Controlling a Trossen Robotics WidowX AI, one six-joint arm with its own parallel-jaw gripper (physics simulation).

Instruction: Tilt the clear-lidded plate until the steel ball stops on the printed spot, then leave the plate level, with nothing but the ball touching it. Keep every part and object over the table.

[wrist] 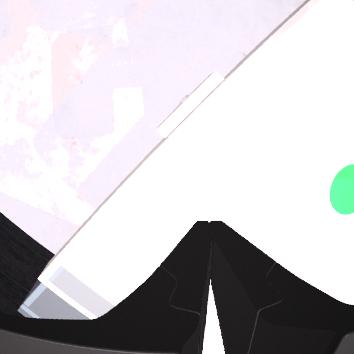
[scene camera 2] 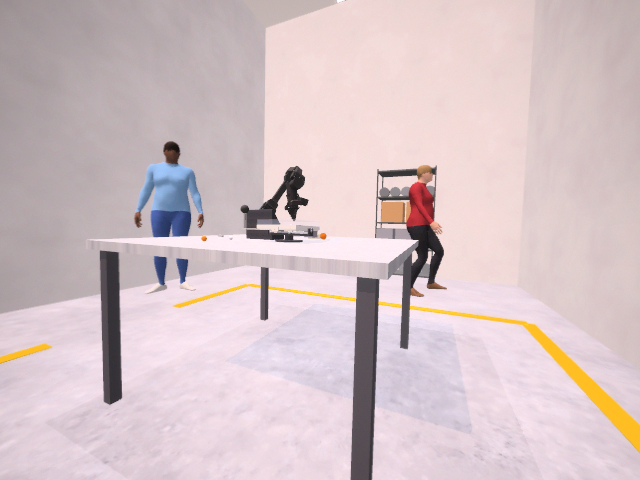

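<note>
The clear-lidded plate [scene camera 2: 262,226] [wrist: 210,165] sits over a dark stand on the table and looks close to level in the scene view. In the wrist view it is a bright white surface running diagonally, with a pale tab [wrist: 191,105] on its edge. A green printed spot [wrist: 343,190] shows at the right edge of the wrist view. The steel ball cannot be made out in either view. My gripper [scene camera 2: 293,217] [wrist: 207,232] is shut and empty, pointing down over the plate. Whether its tips touch the lid cannot be told.
The pale table [scene camera 2: 248,248] carries an orange ball [scene camera 2: 204,238] left of the plate and another orange ball [scene camera 2: 323,236] right of it. A dark block [scene camera 2: 260,217] stands beside the plate. Two people and a shelf rack [scene camera 2: 377,198] are beyond the table.
</note>
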